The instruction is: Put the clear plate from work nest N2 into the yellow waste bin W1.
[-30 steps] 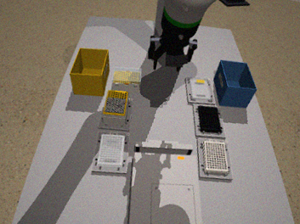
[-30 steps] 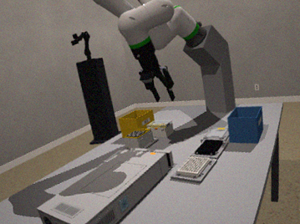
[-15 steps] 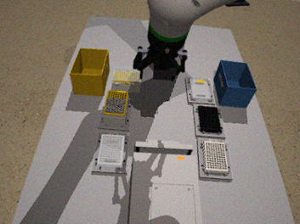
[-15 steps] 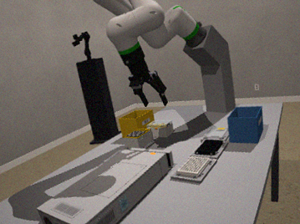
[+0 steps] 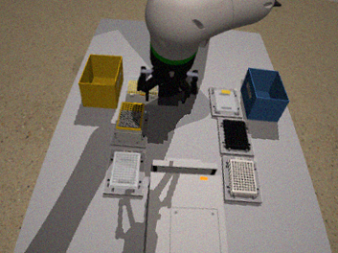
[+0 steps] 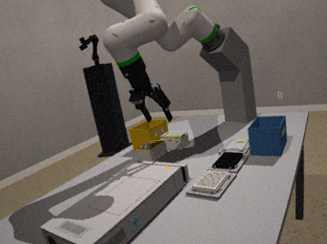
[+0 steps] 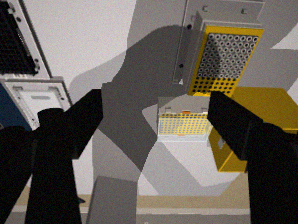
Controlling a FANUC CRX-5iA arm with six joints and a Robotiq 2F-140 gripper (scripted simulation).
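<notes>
Right now the clear plate is 80 mm ahead of my hand, 150 mm to the right of it and 200 mm below it. Round my hand: yellow-topped tip rack (100 mm behind, 90 mm to the right, 170 mm below); then black plate (60 mm ahead, 260 mm to the left, 200 mm below); then nest N2 (80 mm ahead, 150 mm to the right, 220 mm below).
</notes>
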